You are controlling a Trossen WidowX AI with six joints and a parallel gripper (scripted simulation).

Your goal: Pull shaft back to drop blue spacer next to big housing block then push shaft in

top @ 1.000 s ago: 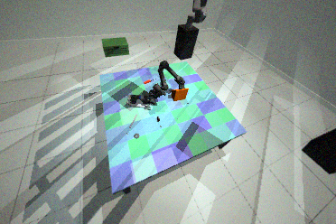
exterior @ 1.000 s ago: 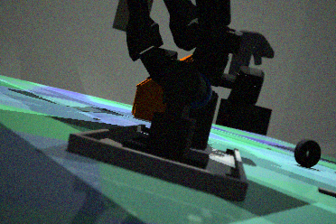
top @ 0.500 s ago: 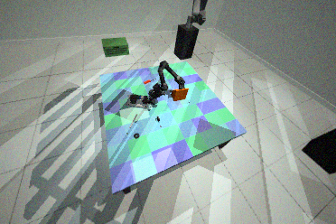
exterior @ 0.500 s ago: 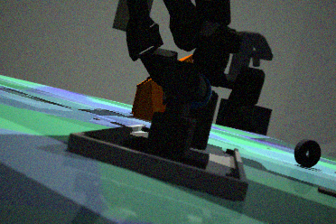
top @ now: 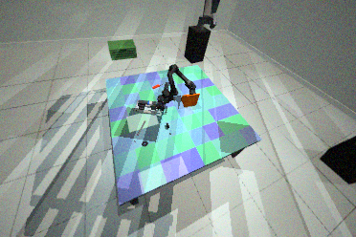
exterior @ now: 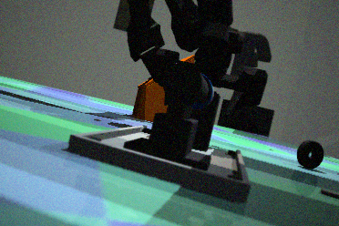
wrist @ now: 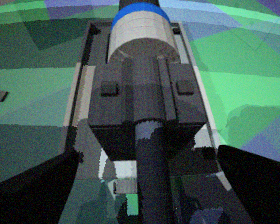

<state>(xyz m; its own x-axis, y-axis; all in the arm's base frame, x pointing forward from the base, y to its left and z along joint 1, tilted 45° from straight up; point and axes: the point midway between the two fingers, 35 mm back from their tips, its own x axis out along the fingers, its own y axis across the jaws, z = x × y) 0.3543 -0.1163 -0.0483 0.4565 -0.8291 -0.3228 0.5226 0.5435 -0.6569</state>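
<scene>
My gripper tip is 50 mm short of the light grey spacer, 30 mm to the left of it and 20 mm below it. From my gripper tip the other things lie so: blue spacer 70 mm ahead, 40 mm to the right, 20 mm above; dark shaft 50 mm ahead, 30 mm to the right, 30 mm above.
</scene>
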